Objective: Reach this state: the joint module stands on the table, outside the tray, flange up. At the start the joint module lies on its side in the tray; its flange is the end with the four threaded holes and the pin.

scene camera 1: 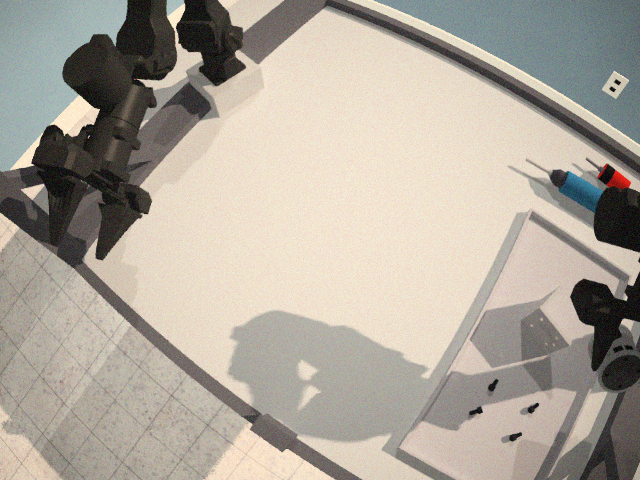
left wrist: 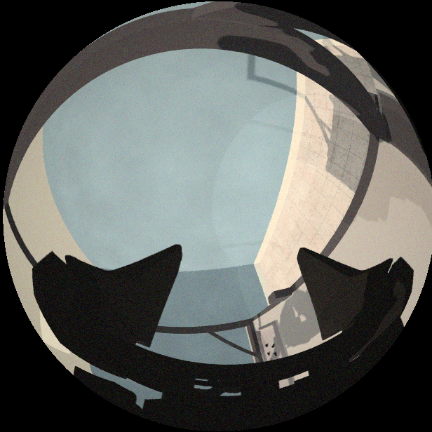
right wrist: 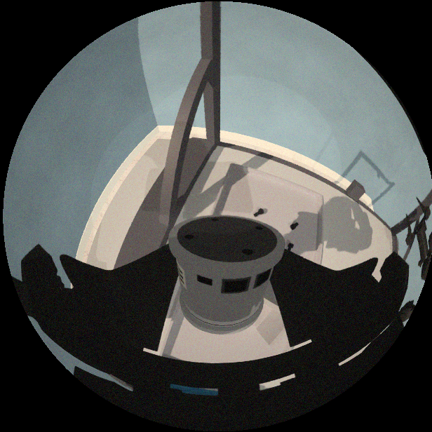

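Pixels of known places: left gripper, fingertip midpoint: (scene camera 1: 78, 253); right gripper, fingertip midpoint: (scene camera 1: 613, 373); left arm's base, origin of the base link: (scene camera 1: 222, 68).
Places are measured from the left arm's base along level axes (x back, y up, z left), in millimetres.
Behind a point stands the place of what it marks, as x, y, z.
Observation:
The joint module (scene camera 1: 621, 364) {-749, 113, 36} (right wrist: 225, 300) is a grey cylinder with dark windows. It overlaps the tray's right edge in the scene view; its height is unclear. Its dark end face with several holes shows uppermost in the right wrist view; a pin cannot be made out. My right gripper (scene camera 1: 614, 345) (right wrist: 223, 247) is shut on the module's sides; in the scene view part of it is out of frame. The tray (scene camera 1: 522, 273) {-592, -51, 117} (right wrist: 287, 192) (left wrist: 270, 332) lies at the lower right. My left gripper (scene camera 1: 77, 251) {-240, 143, -341} (left wrist: 243, 253) is open and empty at the table's left edge.
Several black screws (scene camera 1: 492, 384) {-669, -42, -44} (right wrist: 294, 225) and a grey angled plate with holes (scene camera 1: 535, 338) {-674, -49, 55} lie in the tray. A blue screwdriver (scene camera 1: 581, 191) {-581, -19, 299} and a red one (scene camera 1: 615, 177) {-616, -24, 391} lie beyond it. A dark frame post (right wrist: 211, 100) stands in the right wrist view.

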